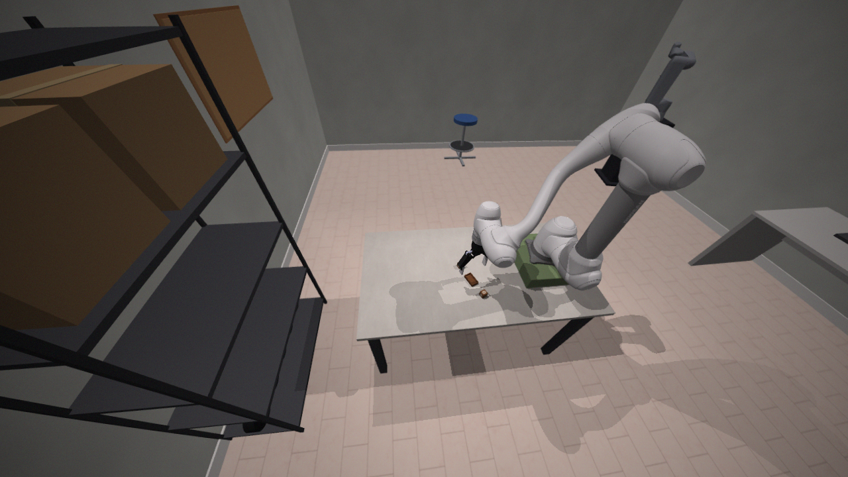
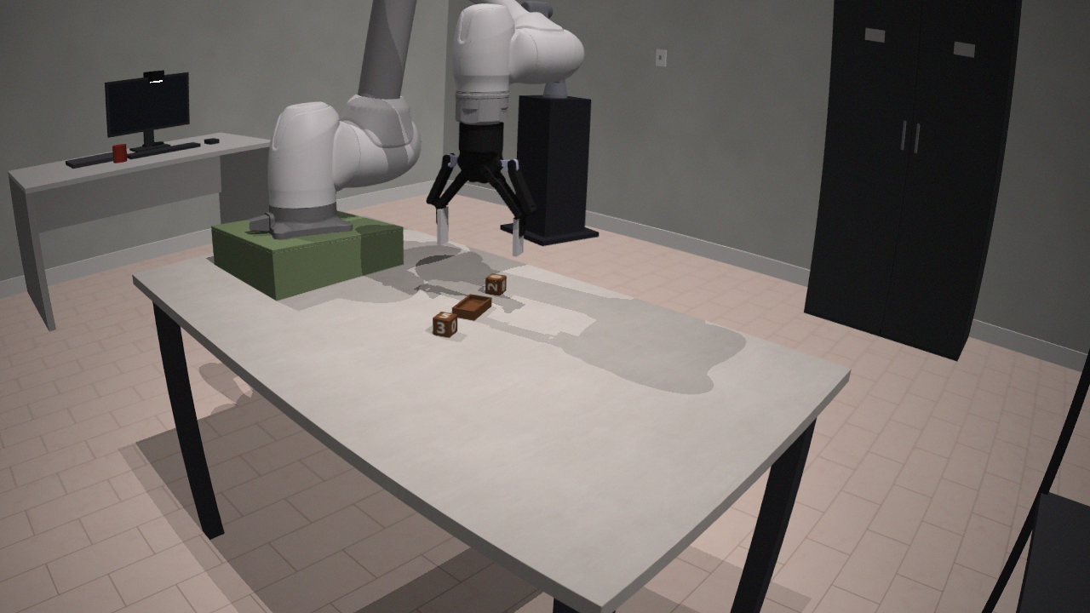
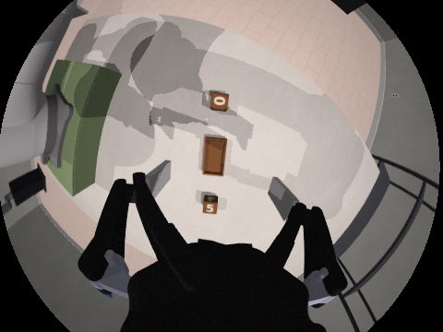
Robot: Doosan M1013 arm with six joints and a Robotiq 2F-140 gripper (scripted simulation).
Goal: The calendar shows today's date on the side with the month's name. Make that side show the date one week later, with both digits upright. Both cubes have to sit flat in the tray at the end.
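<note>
My hand is 50 mm short of the brown cube, 100 mm to the left of it and 110 mm above it. Round my hand: brown tray 10 mm behind, 10 mm to the right, 120 mm below.
</note>
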